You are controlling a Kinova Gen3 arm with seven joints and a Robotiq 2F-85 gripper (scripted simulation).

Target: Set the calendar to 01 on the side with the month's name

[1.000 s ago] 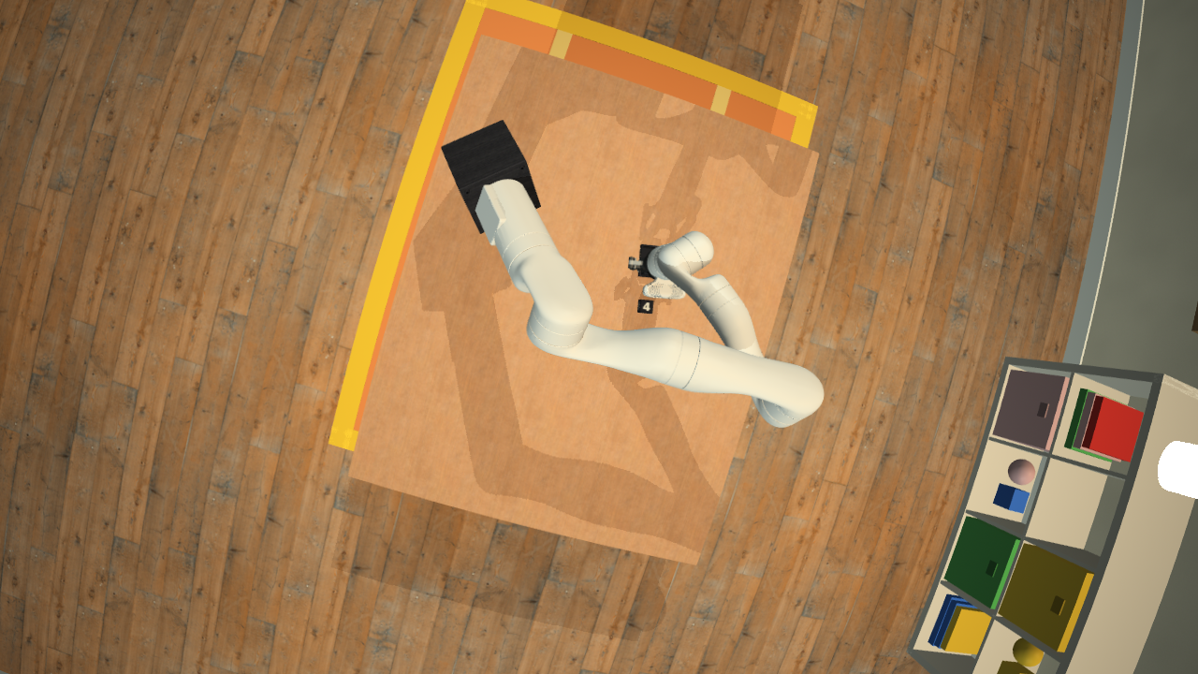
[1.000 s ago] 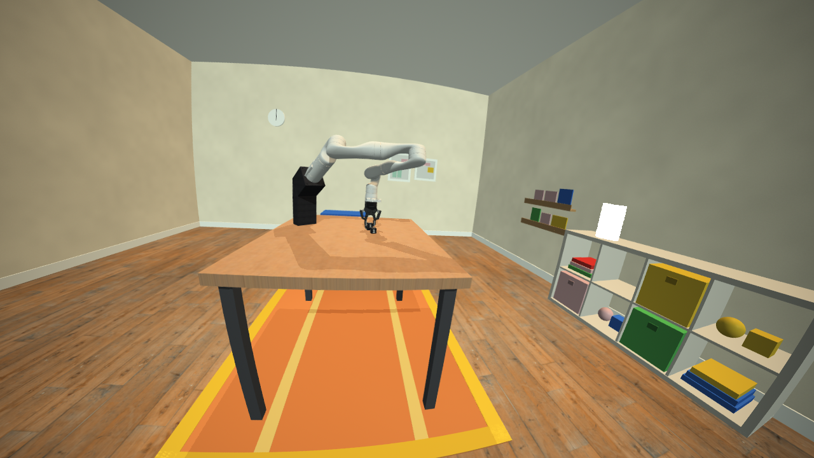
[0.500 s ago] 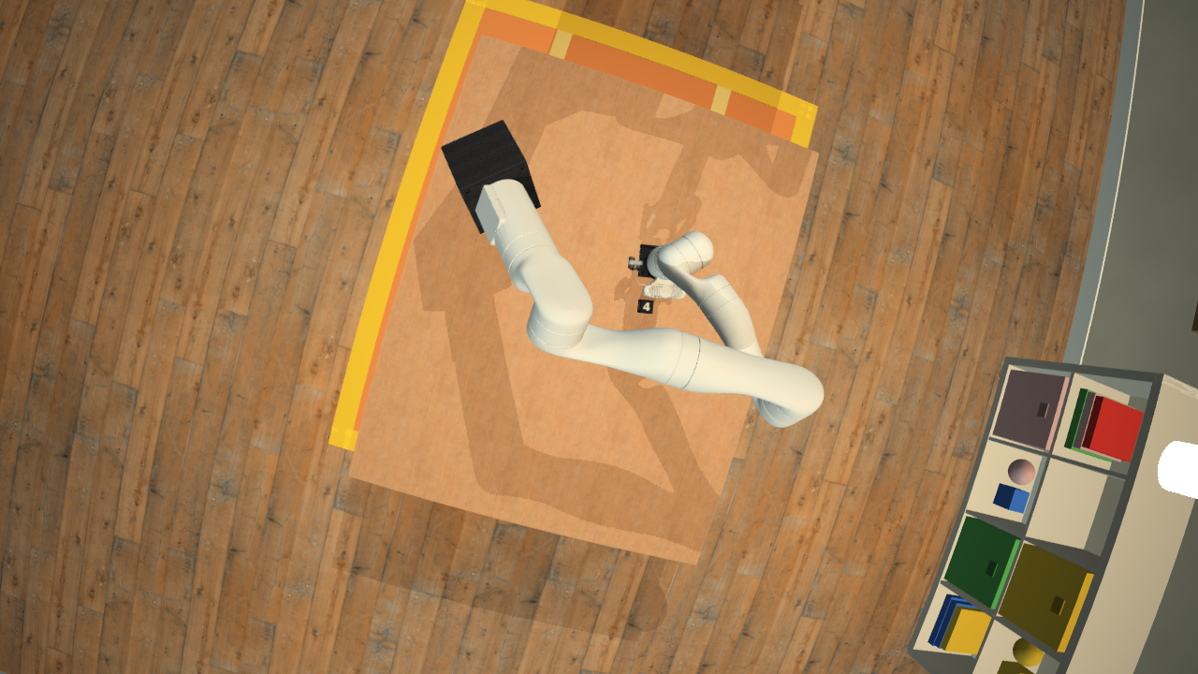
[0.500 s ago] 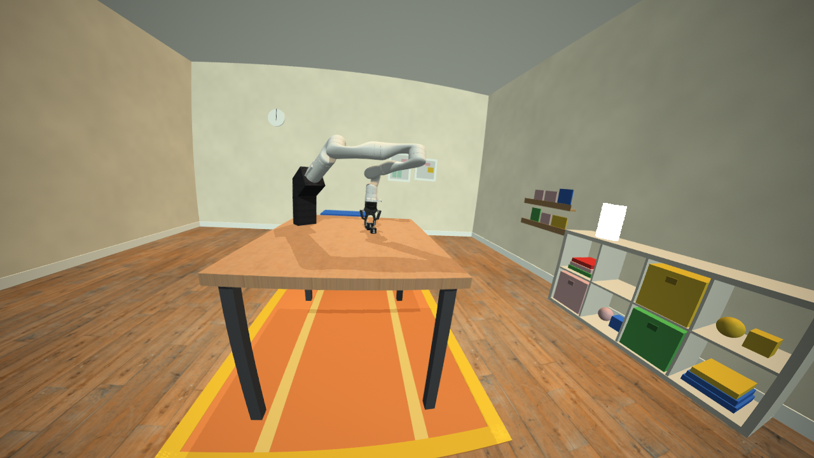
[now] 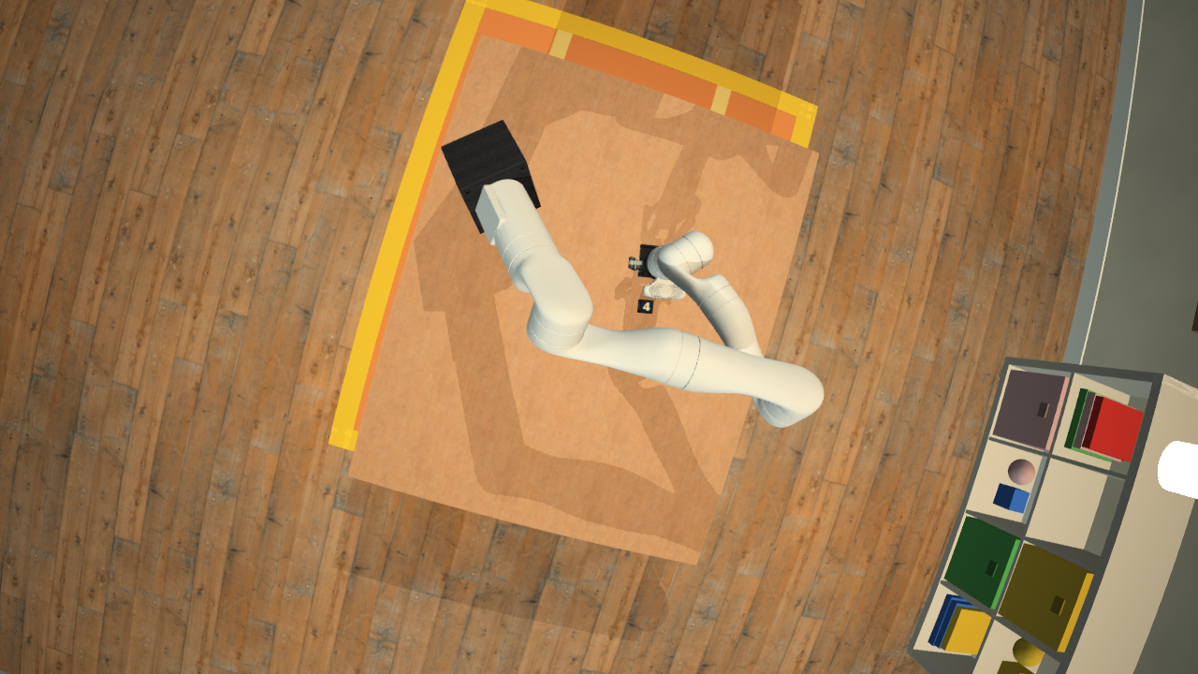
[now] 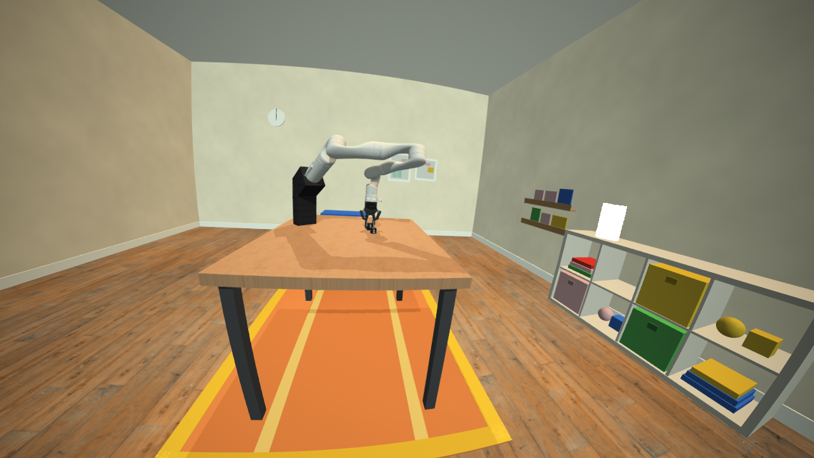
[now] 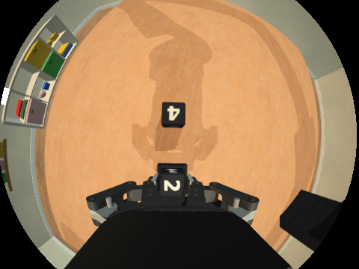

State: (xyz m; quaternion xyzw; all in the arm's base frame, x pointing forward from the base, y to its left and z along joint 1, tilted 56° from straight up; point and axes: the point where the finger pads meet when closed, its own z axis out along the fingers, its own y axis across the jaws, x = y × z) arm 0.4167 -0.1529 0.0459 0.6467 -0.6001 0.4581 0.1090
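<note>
Now: hand 10 mm above the black digit cube. Also, from my hand: black calendar tray (30 mm below, 20 mm to the left).
</note>
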